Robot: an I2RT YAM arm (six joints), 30 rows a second.
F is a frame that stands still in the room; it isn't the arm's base.
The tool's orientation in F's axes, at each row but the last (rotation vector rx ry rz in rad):
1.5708 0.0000 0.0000
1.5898 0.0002 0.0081
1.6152 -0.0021 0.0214
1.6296 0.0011 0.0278
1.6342 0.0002 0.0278
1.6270 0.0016 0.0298
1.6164 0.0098 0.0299
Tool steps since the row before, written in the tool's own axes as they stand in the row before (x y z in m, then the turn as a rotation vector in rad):
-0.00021 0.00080 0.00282 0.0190 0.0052 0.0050
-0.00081 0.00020 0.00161 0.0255 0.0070 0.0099
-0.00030 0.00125 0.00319 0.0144 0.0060 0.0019
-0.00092 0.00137 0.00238 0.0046 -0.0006 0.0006
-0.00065 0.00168 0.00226 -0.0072 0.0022 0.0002
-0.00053 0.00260 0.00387 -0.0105 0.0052 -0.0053
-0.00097 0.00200 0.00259 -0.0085 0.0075 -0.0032
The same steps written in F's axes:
-0.00021 -0.00282 0.00080 0.0190 -0.0050 0.0052
-0.00080 -0.00162 0.00017 0.0255 -0.0099 0.0069
-0.00028 -0.00325 0.00110 0.0143 -0.0020 0.0061
-0.00090 -0.00247 0.00121 0.0046 -0.0005 -0.0006
-0.00064 -0.00237 0.00152 -0.0072 -0.0005 0.0021
-0.00050 -0.00402 0.00237 -0.0107 0.0048 0.0053
-0.00093 -0.00270 0.00187 -0.0087 0.0026 0.0075

